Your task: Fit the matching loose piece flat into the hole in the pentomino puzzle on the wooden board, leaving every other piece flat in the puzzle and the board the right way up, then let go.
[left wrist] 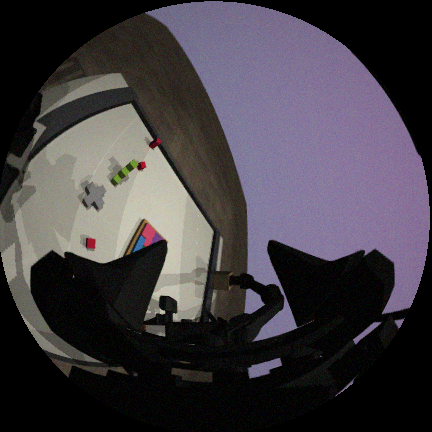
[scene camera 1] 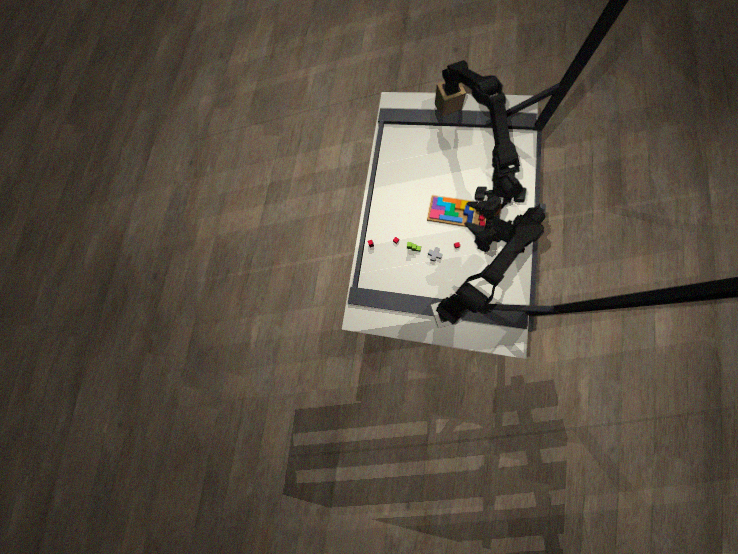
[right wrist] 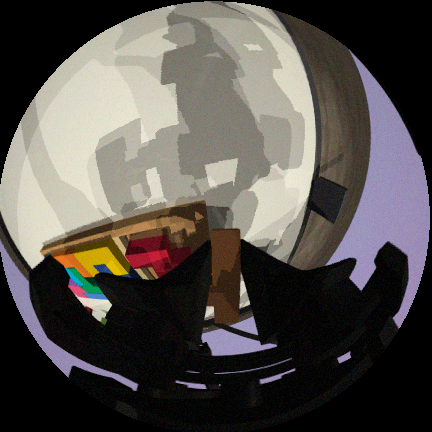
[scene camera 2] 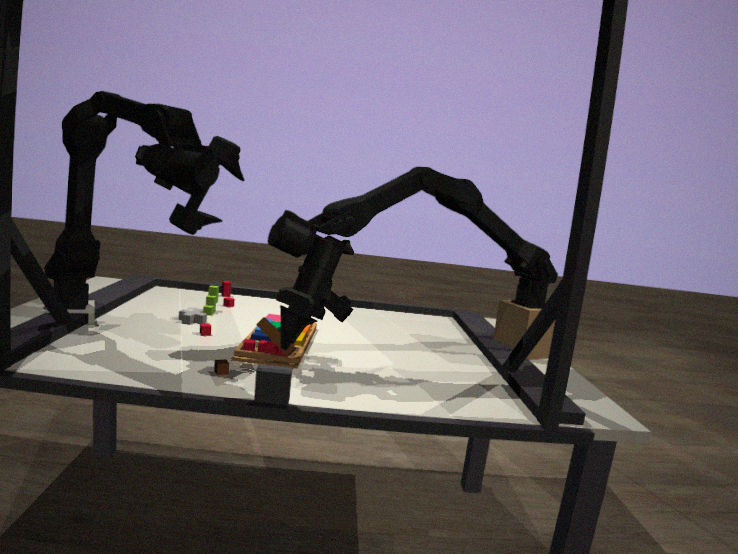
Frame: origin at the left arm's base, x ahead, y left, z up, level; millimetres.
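Seen in the pictures: left gripper, fingertip midpoint: (left wrist: 218,245) (scene camera 1: 465,213) (scene camera 2: 231,200); right gripper, fingertip midpoint: (right wrist: 224,244) (scene camera 2: 284,349); left arm's base at its link origin: (scene camera 1: 446,312) (scene camera 2: 69,305); right arm's base at its link origin: (left wrist: 230,280) (scene camera 1: 451,88) (scene camera 2: 530,305).
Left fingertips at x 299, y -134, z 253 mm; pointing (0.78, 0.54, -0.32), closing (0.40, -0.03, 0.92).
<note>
Pixels of each thing's middle, then the offset from my left fingertips to it. "*": a spot on its surface instead.
- wooden board at the middle of its body: (right wrist: 106,270) (scene camera 2: 279,339) (left wrist: 137,272) (scene camera 1: 461,212) 102 mm ahead, 72 mm right, 269 mm down
- brown piece at the middle of its body: (right wrist: 213,279) (scene camera 2: 277,336) 54 mm ahead, 197 mm right, 226 mm down
- grey cross at a spot on its surface: (scene camera 2: 192,316) (left wrist: 90,203) (scene camera 1: 440,253) * 49 mm back, 76 mm left, 261 mm down
- green piece at the middle of its body: (scene camera 2: 211,300) (left wrist: 123,171) (scene camera 1: 413,246) 10 mm ahead, 175 mm left, 247 mm down
- small brown block at the middle of its body: (scene camera 2: 221,367) 51 mm back, 229 mm right, 267 mm down
The wooden board (scene camera 1: 444,223) (scene camera 2: 262,359) (left wrist: 134,239) (right wrist: 150,215) lies puzzle side up on the table, with coloured pieces in it. A red piece (scene camera 2: 256,344) (right wrist: 150,252) is at its near end in scene camera 2. Bare wood shows beside this piece in the right wrist view; the hole's full outline is hidden. My right gripper (right wrist: 224,244) is shut on a brown piece (scene camera 2: 270,331) (right wrist: 226,280), which is tilted over the board's near end; contact with the board cannot be told. My left gripper (scene camera 2: 231,199) (left wrist: 218,245) is open and empty, high above the table.
A grey cross (scene camera 1: 434,254) (scene camera 2: 192,316) (left wrist: 94,196), a green piece (scene camera 1: 413,246) (scene camera 2: 211,299) (left wrist: 124,173) and red blocks (scene camera 1: 457,245) (scene camera 2: 205,329) (left wrist: 90,243) lie beside the board. A small brown block (scene camera 2: 221,367) lies near the front edge. The two arms are close together in scene camera 1.
</note>
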